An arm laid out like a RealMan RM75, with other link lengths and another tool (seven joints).
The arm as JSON. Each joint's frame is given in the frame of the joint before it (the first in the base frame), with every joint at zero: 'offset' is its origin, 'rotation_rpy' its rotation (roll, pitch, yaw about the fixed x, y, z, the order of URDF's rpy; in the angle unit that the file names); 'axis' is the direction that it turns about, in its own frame. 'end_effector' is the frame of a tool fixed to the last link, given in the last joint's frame.
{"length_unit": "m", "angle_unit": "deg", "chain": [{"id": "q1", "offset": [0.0, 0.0, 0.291], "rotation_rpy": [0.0, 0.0, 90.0], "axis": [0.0, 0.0, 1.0]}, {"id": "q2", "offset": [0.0, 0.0, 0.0], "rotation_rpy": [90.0, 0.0, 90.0], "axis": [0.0, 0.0, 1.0]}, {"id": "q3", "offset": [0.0, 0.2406, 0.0], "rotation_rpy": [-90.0, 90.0, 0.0], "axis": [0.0, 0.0, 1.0]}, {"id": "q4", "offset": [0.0, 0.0, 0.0], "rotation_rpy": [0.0, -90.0, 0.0], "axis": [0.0, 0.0, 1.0]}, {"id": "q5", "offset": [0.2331, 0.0, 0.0], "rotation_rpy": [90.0, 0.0, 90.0], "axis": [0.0, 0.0, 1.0]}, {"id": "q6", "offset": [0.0, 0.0, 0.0], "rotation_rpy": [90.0, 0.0, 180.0], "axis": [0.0, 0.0, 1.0]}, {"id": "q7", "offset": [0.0, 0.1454, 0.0], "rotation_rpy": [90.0, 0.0, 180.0], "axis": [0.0, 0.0, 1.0]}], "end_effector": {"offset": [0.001, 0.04, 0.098], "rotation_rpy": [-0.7, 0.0, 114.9]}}
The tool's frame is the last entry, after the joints.
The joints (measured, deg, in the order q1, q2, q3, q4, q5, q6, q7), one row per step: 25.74 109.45 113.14 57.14 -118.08 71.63 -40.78; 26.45 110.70 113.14 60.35 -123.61 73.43 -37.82; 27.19 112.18 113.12 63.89 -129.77 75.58 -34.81; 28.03 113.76 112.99 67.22 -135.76 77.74 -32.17; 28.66 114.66 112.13 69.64 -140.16 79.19 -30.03; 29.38 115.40 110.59 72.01 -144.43 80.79 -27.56; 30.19 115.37 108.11 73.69 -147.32 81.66 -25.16; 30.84 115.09 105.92 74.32 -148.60 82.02 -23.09; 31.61 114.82 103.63 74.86 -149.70 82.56 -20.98; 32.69 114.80 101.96 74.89 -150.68 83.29 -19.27; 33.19 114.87 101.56 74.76 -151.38 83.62 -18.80; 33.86 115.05 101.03 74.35 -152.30 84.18 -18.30; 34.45 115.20 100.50 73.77 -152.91 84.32 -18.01; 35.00 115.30 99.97 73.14 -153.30 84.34 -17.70
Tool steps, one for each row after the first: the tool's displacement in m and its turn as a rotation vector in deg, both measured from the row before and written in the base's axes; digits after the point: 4 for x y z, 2 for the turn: -0.0028 -0.0025 -0.0044 -1.60 -3.34 0.00; -0.0018 -0.0029 -0.0036 -1.43 -3.91 -0.14; -0.0019 -0.0023 -0.0028 -1.10 -3.94 -0.11; -0.0005 -0.0014 -0.0015 -0.71 -3.44 -0.06; -0.0014 -0.0020 -0.0018 -0.82 -3.64 -0.10; -0.0026 0.0001 -0.0014 -0.62 -3.34 0.42; -0.0027 0.0000 -0.0027 -0.48 -1.87 0.04; -0.0036 -0.0008 -0.0035 -0.66 -1.77 0.06; -0.0043 -0.0010 -0.0043 -0.82 -1.35 -0.07; -0.0005 0.0000 -0.0010 -0.27 -0.74 -0.06; 0.0002 -0.0013 -0.0024 -0.65 -0.98 -0.25; 0.0001 -0.0006 -0.0029 -0.54 -0.72 -0.04; -0.0001 -0.0005 -0.0029 -0.48 -0.54 -0.06
